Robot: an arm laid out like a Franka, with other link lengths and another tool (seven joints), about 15 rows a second.
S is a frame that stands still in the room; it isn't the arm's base.
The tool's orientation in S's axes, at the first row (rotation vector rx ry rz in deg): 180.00 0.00 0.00
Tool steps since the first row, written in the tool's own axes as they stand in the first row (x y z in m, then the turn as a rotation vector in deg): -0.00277 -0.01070 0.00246 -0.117 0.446 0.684; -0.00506 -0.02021 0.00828 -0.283 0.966 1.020; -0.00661 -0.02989 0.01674 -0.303 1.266 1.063; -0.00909 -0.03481 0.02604 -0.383 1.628 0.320; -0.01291 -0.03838 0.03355 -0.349 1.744 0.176; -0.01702 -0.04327 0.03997 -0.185 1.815 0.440; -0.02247 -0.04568 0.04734 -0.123 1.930 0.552; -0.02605 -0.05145 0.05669 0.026 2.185 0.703; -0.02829 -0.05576 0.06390 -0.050 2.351 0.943; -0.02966 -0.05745 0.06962 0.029 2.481 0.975; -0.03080 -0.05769 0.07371 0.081 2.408 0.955; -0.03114 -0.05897 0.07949 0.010 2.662 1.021
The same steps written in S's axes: -0.00277 0.01070 -0.00246 -0.117 -0.446 -0.684; -0.00506 0.02021 -0.00828 -0.283 -0.966 -1.020; -0.00661 0.02989 -0.01674 -0.303 -1.266 -1.063; -0.00909 0.03481 -0.02604 -0.383 -1.628 -0.320; -0.01291 0.03838 -0.03355 -0.349 -1.744 -0.176; -0.01702 0.04327 -0.03997 -0.185 -1.815 -0.440; -0.02247 0.04568 -0.04734 -0.123 -1.930 -0.552; -0.02605 0.05145 -0.05669 0.026 -2.185 -0.703; -0.02829 0.05576 -0.06390 -0.050 -2.351 -0.943; -0.02966 0.05745 -0.06962 0.029 -2.481 -0.975; -0.03080 0.05769 -0.07371 0.081 -2.408 -0.955; -0.03114 0.05897 -0.07949 0.010 -2.662 -1.021
